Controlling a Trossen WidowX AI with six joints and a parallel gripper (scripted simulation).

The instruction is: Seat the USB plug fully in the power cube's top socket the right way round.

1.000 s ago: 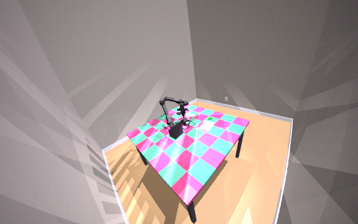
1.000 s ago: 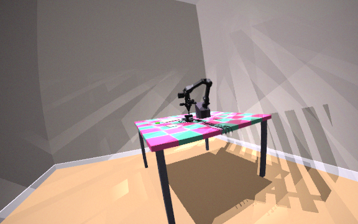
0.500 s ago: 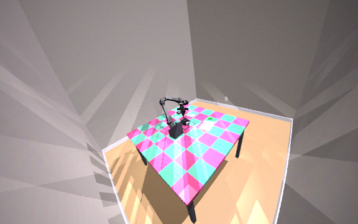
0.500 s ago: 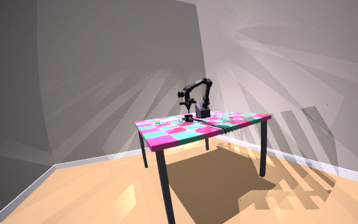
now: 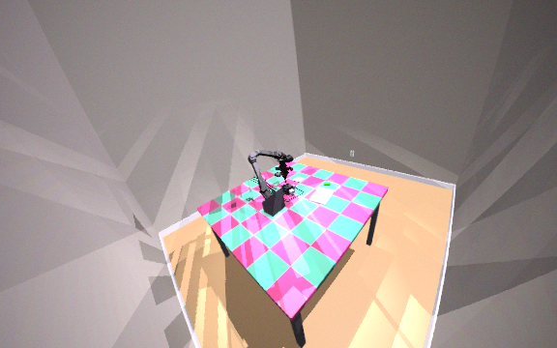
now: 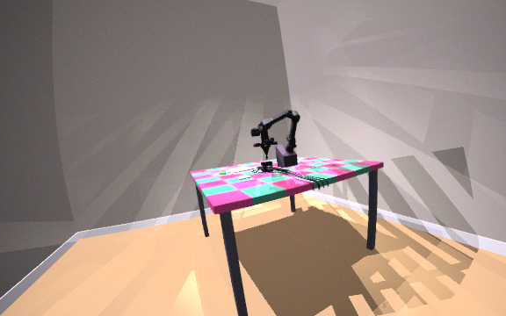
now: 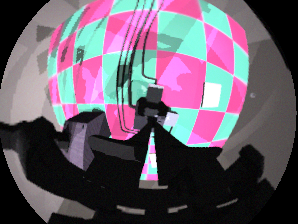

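Now: the USB plug 2 cm below my gripper tip. From my gripper tip the other things lie so: pale flat sheet 16 cm ahead, 31 cm to the right, 13 cm below; green object 34 cm ahead, 23 cm to the right, 13 cm below.
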